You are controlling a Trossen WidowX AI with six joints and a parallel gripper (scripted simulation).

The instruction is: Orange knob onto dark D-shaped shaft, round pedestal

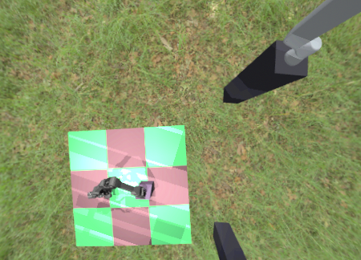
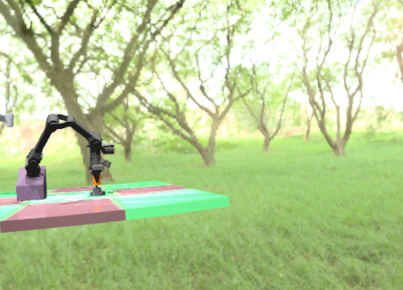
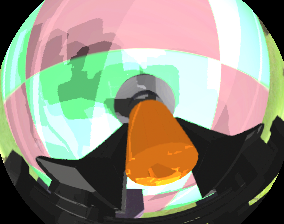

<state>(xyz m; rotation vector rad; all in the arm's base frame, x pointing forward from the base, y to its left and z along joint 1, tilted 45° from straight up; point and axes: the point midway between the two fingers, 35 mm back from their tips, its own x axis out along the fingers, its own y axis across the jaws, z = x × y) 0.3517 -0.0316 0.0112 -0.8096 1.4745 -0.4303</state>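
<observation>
The orange knob lies 20 mm above my gripper tip. Round my gripper tip: dark pedestal (40 mm below).
</observation>
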